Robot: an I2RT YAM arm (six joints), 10 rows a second.
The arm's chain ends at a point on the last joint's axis. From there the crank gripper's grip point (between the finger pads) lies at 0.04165 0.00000 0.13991 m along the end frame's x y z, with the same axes.
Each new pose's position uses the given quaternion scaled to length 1; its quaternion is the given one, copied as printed.
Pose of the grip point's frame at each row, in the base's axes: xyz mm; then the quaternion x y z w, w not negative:
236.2, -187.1, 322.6, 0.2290, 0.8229, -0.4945, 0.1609
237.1, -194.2, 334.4, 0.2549, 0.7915, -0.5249, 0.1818
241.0, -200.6, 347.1, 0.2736, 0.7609, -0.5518, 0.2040
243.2, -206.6, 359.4, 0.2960, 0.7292, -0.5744, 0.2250
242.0, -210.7, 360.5, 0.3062, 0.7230, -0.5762, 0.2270
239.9, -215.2, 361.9, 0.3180, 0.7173, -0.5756, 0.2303
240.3, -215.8, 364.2, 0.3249, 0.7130, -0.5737, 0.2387
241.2, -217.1, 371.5, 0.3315, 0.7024, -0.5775, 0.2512
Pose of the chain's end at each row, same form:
266.0, -72.0, 407.3, 0.2290, 0.8229, -0.4945, 0.1609
267.8, -73.8, 411.1, 0.2549, 0.7915, -0.5249, 0.1818
271.8, -75.5, 415.7, 0.2736, 0.7609, -0.5518, 0.2040
275.0, -78.0, 420.6, 0.2960, 0.7292, -0.5744, 0.2250
275.0, -82.2, 421.5, 0.3062, 0.7230, -0.5762, 0.2270
273.7, -87.1, 423.3, 0.3180, 0.7173, -0.5756, 0.2303
272.9, -87.5, 425.8, 0.3249, 0.7130, -0.5737, 0.2387
272.6, -87.6, 431.1, 0.3315, 0.7024, -0.5775, 0.2512

